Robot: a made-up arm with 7 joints. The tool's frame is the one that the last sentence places. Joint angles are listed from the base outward.
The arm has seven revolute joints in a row. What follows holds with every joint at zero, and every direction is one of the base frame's.
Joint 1 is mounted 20 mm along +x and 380 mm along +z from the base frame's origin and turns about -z.
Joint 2 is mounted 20 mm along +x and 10 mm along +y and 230 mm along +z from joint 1 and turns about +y.
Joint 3 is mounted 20 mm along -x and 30 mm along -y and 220 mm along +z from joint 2 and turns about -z.
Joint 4 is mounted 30 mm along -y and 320 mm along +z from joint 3 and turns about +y.
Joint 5 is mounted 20 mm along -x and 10 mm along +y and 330 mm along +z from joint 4 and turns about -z.
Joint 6 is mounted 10 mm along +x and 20 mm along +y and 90 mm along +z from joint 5 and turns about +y.
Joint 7 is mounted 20 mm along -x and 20 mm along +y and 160 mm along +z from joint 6 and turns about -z.
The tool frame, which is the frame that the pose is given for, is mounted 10 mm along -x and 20 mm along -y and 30 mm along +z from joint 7; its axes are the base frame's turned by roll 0.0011, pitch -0.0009 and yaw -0.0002 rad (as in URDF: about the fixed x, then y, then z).
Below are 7 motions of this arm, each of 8 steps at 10 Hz.
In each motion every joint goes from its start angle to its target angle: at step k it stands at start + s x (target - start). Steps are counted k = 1, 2, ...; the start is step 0. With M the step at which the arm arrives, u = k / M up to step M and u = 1 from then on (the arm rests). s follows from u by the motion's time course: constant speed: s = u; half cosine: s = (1 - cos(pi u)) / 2; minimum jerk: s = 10 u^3 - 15 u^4 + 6 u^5.
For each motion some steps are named. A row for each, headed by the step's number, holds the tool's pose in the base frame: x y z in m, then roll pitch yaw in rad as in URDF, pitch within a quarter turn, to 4 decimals.
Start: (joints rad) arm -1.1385 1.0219 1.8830 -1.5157 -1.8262 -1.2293 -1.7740
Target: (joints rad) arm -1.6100 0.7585 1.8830 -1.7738 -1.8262 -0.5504 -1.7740
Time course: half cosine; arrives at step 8
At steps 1, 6, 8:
1: -0.2563 0.6247 0.9450 0.6645 0.2034 -1.9435
6: -0.5222 0.3567 0.8821 1.3253 0.2814 -1.4629
8: -0.5445 0.3007 0.8637 1.4473 0.3007 -1.3804

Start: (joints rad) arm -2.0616 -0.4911 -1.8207 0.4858 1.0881 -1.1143 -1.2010
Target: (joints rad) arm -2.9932 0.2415 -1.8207 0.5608 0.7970 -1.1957 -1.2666
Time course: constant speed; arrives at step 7
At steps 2, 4, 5, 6, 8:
2: 0.2471 -0.3949 1.5336 -1.1488 0.3141 -1.7924
4: 0.1668 -0.2117 1.6098 -0.9399 0.2099 -1.3842
5: 0.0942 -0.1459 1.6308 -0.8482 0.1418 -1.1889
6: 0.0067 -0.1036 1.6400 -0.7650 0.0644 -1.0002
8: -0.0895 -0.0877 1.6372 -0.6902 -0.0211 -0.8182

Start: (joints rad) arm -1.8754 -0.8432 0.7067 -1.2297 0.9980 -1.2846 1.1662
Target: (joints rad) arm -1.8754 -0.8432 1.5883 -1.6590 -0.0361 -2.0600 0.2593
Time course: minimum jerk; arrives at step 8
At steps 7, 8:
7: -0.1584 -0.3242 0.8310 2.3304 0.5734 -3.0693
8: -0.1561 -0.3218 0.8315 2.3429 0.5683 -3.0955

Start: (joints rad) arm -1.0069 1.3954 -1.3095 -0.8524 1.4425 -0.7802 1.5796
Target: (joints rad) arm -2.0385 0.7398 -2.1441 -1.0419 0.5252 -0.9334 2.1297
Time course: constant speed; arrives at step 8
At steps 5, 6, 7, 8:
5: 0.4757 0.6791 1.0592 -0.9466 1.0828 -1.1739
6: 0.3974 0.7121 1.0432 -1.3529 1.2131 -1.3917
7: 0.3058 0.7414 1.0251 -1.9694 1.2501 -1.8018
8: 0.2002 0.7615 1.0078 -2.5126 1.1794 -2.1195

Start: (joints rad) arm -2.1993 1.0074 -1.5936 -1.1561 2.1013 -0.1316 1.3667
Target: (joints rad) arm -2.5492 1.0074 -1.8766 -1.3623 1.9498 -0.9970 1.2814
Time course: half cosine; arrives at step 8
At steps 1, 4, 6, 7, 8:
1: 0.0369 0.8988 1.0613 -1.2108 0.2049 -0.4885
4: -0.0970 0.8538 1.0371 -0.9394 0.3302 -0.2673
6: -0.1910 0.7944 1.0097 -0.7262 0.3992 -0.1082
7: -0.2182 0.7723 0.9999 -0.6608 0.4150 -0.0618
8: -0.2275 0.7641 0.9963 -0.6379 0.4199 -0.0458

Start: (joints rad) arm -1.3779 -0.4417 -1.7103 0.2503 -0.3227 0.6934 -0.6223
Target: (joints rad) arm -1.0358 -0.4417 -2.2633 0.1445 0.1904 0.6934 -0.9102
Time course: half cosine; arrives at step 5
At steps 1, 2, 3, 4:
1: -0.2869 -0.4673 1.5455 0.5660 1.0674 -2.1020
2: -0.3154 -0.4566 1.5430 0.6134 1.0416 -2.0907
3: -0.3485 -0.4372 1.5426 0.6655 0.9988 -2.0827
4: -0.3735 -0.4164 1.5442 0.7025 0.9558 -2.0814

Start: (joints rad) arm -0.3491 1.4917 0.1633 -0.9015 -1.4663 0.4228 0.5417
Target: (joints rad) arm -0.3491 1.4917 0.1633 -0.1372 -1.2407 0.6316 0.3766
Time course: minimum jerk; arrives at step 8
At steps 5, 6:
5: 1.0203 0.4510 0.9283 1.3280 1.0004 2.2903
6: 1.0504 0.4546 0.8494 1.5971 0.9470 2.5103

